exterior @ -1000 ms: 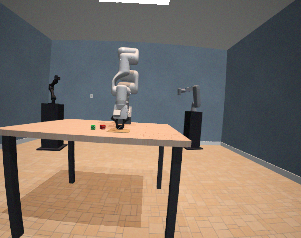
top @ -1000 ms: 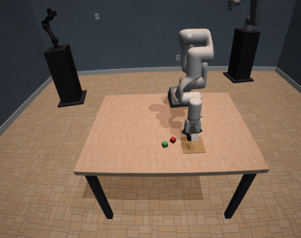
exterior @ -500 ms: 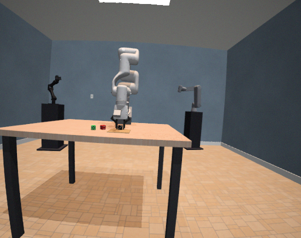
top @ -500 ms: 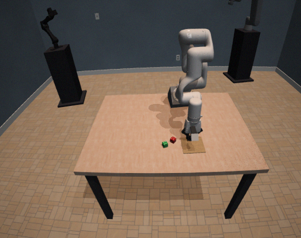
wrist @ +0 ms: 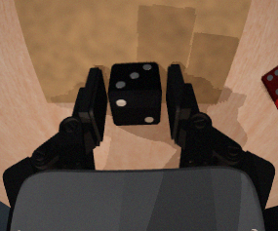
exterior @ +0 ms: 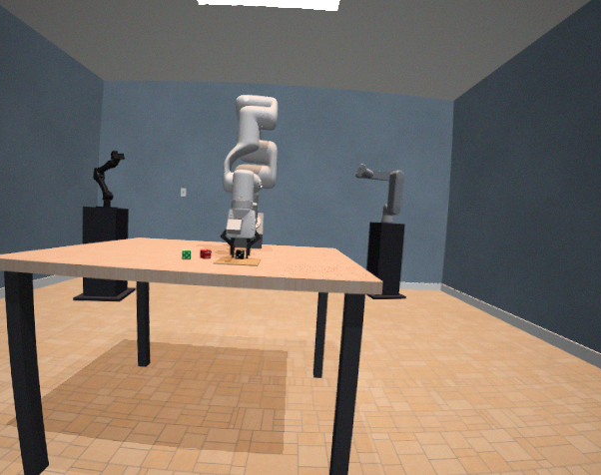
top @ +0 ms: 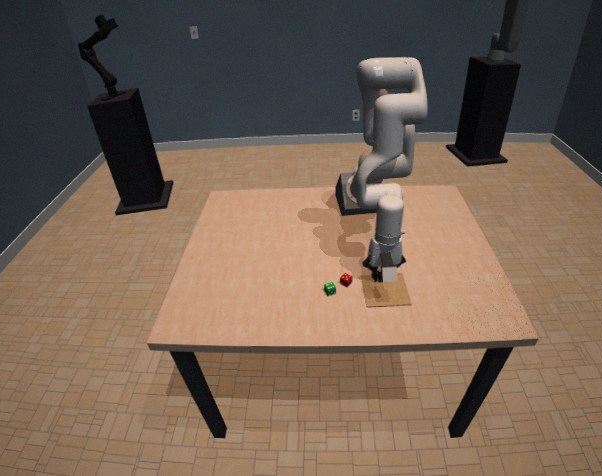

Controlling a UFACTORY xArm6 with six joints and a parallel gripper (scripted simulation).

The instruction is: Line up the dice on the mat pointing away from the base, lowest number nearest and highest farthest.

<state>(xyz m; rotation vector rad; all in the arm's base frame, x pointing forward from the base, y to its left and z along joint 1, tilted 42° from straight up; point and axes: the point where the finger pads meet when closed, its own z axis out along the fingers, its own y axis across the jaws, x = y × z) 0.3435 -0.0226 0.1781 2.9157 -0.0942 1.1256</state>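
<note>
My gripper is now 1 cm above the black die. Also, from my hand: green die: 18 cm to the right, 2 cm ahead, 1 cm below; then tan mat: 5 cm ahead, 2 cm below; then red die: 12 cm to the right, 1 cm below, 1 cm behind.
</note>
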